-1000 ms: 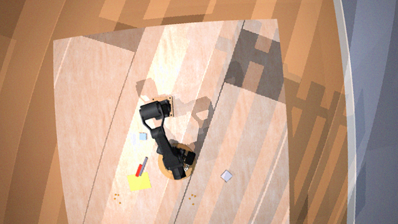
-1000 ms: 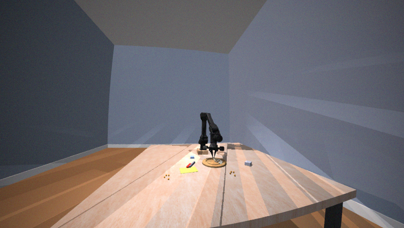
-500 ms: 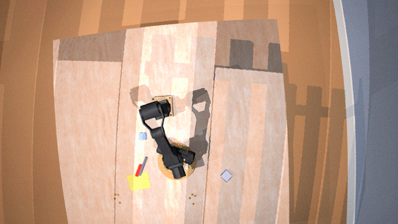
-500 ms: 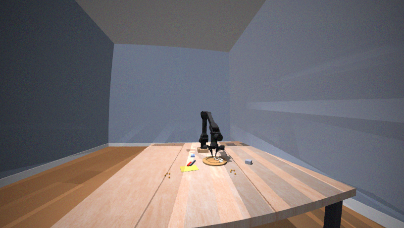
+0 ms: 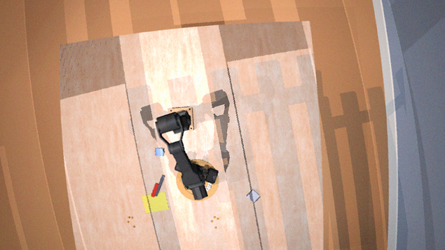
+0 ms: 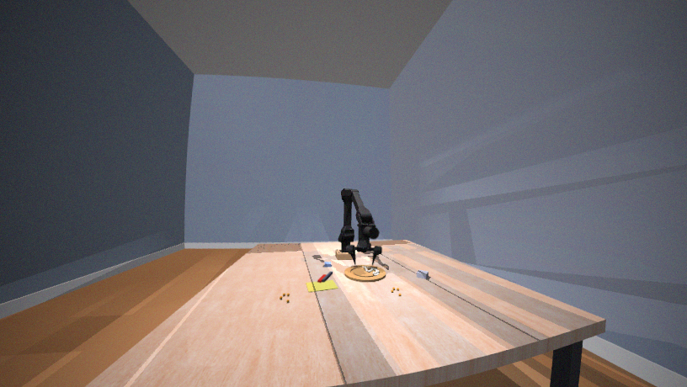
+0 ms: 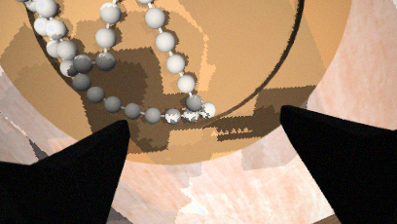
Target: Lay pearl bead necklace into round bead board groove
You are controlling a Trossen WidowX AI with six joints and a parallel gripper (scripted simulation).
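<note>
My gripper tip is now 60 mm short of the round bead board, 20 mm to the left of it and 10 mm above it. Also, from my gripper tip: blue block 110 mm behind, 160 mm to the right, 10 mm below; yellow note 120 mm ahead, 250 mm to the right, 20 mm below; red marker 60 mm ahead, 220 mm to the right, 20 mm below.
</note>
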